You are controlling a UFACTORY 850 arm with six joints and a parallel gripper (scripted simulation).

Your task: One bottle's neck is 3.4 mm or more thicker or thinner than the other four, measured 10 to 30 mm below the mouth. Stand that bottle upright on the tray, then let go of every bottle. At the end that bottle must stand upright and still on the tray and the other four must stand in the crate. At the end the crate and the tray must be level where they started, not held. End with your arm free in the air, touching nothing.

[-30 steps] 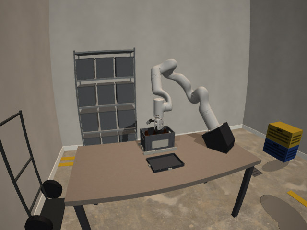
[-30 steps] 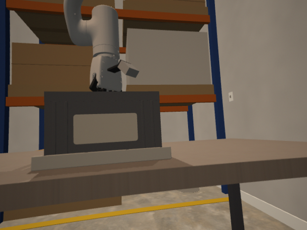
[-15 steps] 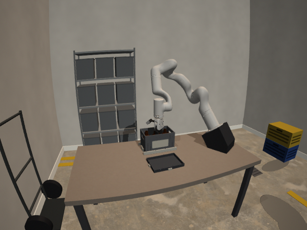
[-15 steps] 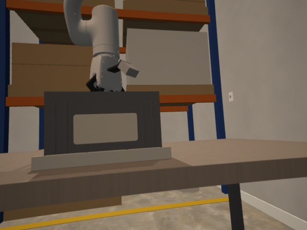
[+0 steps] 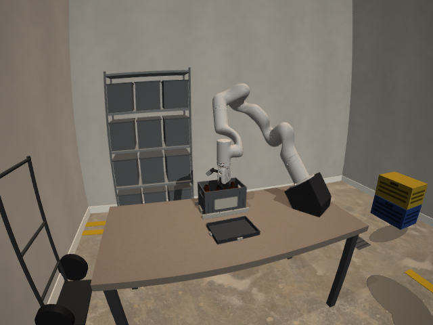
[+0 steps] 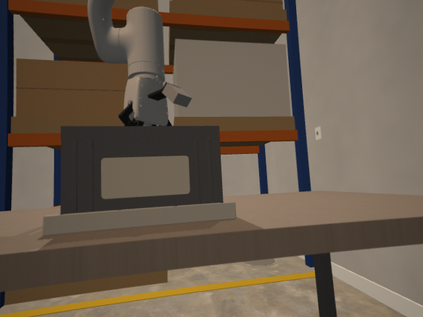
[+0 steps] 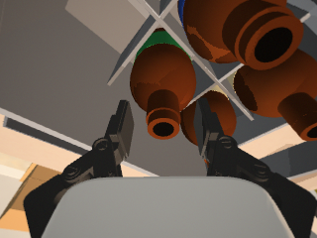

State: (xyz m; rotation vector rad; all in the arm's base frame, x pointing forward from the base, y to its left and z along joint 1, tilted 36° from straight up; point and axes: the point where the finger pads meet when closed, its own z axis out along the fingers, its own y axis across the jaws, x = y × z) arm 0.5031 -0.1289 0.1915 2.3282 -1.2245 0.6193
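My hand is 70 mm above the dark grey crate, 40 mm to the left of it and 10 mm past it. From my hand the other things lie so: black tray: 230 mm to the left, 150 mm below, 90 mm ahead; then bottle: 110 mm behind, 70 mm below, 60 mm to the right.
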